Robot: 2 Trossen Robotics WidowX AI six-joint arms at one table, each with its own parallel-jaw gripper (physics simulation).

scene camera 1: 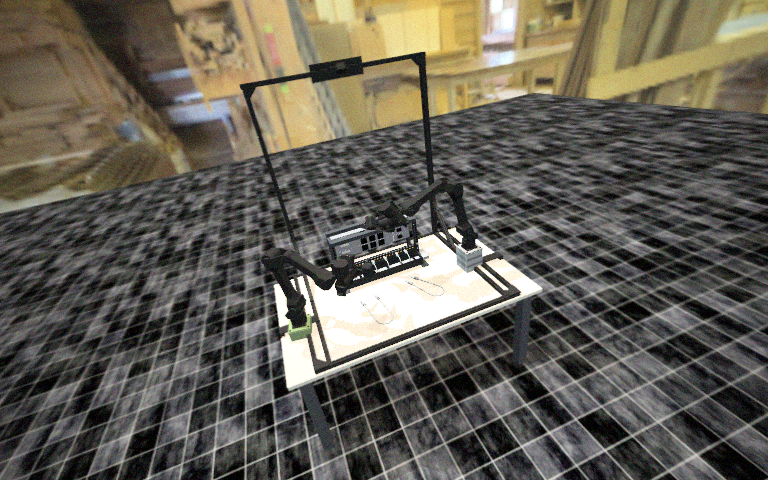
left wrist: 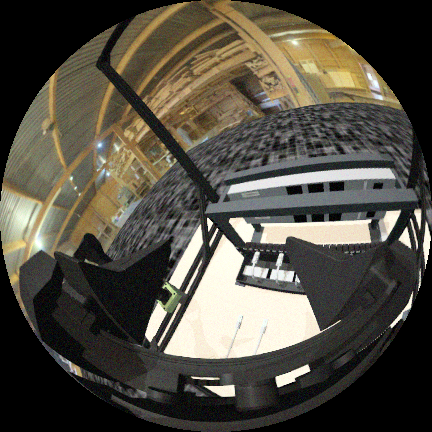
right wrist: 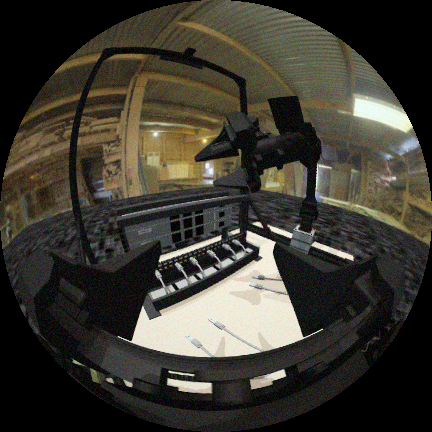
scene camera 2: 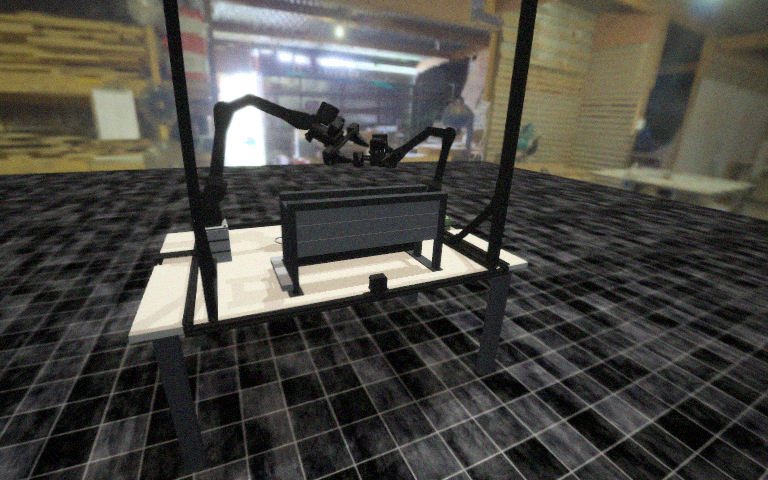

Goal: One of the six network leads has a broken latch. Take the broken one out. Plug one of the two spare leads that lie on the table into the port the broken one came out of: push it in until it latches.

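Places are measured from the left arm's base along level axes (x ahead, y left, z up), in millimetres.
Pixels of known places: left gripper, fingertip midpoint: (left wrist: 229,244) (right wrist: 204,172) (scene camera 2: 361,153); right gripper, fingertip midpoint: (scene camera 1: 359,258) (left wrist: 145,340) (right wrist: 218,248) (scene camera 2: 370,162); left arm's base at its link origin: (scene camera 1: 469,246) (right wrist: 304,228) (scene camera 2: 210,224); right arm's base at its link origin: (scene camera 1: 299,322) (left wrist: 164,295).
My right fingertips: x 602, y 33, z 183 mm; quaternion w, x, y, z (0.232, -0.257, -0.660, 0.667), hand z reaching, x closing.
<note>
Ahead of a thing's pixels: the offset from my right fingertips to its top centre. "spot": to the spot under its first point.
Several leads with pale plugs @(dz -215, dx -199, dy -212 mm) (right wrist: 214,256) @(dz -209, dx -76, dy -258 mm) (left wrist: 280,260) stand in a row in the black port strip (right wrist: 202,286). Which latch is broken cannot be made out. One spare lead (scene camera 1: 385,323) (right wrist: 217,324) (left wrist: 239,324) lies looped on the table, the other spare lead (scene camera 1: 443,291) (right wrist: 257,287) farther right in scene camera 1. My left gripper (left wrist: 229,244) (right wrist: 204,172) is open and empty, high above the strip's right part in the right wrist view. My right gripper (right wrist: 218,248) (scene camera 1: 362,270) is open and empty, in front of the strip's left part in scene camera 1.
A grey panel unit @(spot: dz -135, dx -19, dy -357 mm) (scene camera 1: 345,247) (right wrist: 147,233) with dark square openings stands upright behind the strip. A black overhead frame (scene camera 1: 427,118) rises at the table's back. A green base block (scene camera 1: 300,329) (left wrist: 171,299) and a grey base block (scene camera 1: 468,259) (right wrist: 303,239) carry the arms.
</note>
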